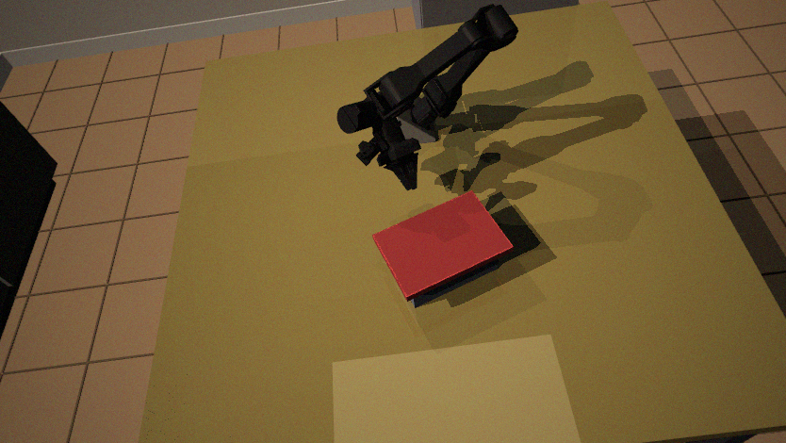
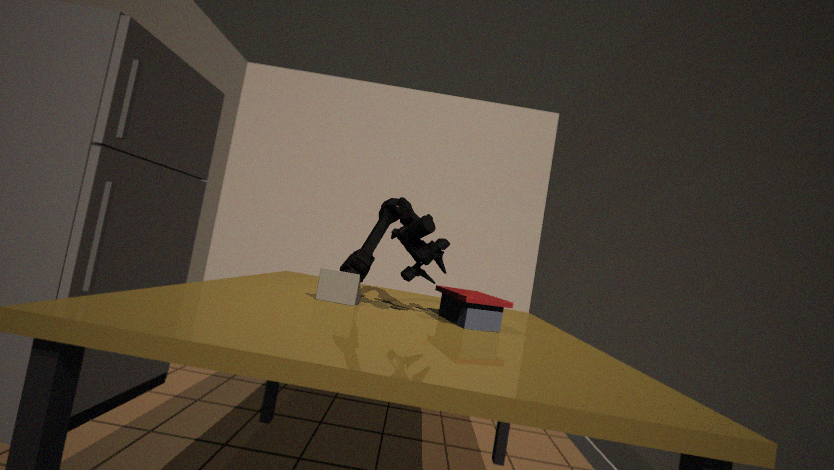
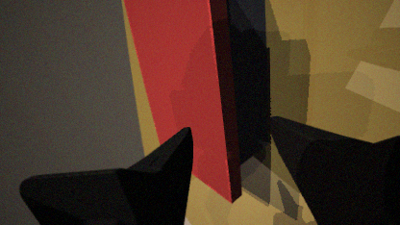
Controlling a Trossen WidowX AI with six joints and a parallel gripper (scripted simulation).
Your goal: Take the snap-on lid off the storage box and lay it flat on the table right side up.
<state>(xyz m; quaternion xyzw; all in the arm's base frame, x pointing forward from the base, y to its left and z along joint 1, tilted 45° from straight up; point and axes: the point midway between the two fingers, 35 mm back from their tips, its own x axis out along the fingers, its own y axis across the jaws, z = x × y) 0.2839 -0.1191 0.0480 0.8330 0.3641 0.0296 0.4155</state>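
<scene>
My gripper tip is now 120 mm short of the red lid, 50 mm to the right of it and 40 mm above it. Also, from my gripper tip: blue-grey storage box 120 mm ahead, 50 mm to the left, 90 mm below.
</scene>
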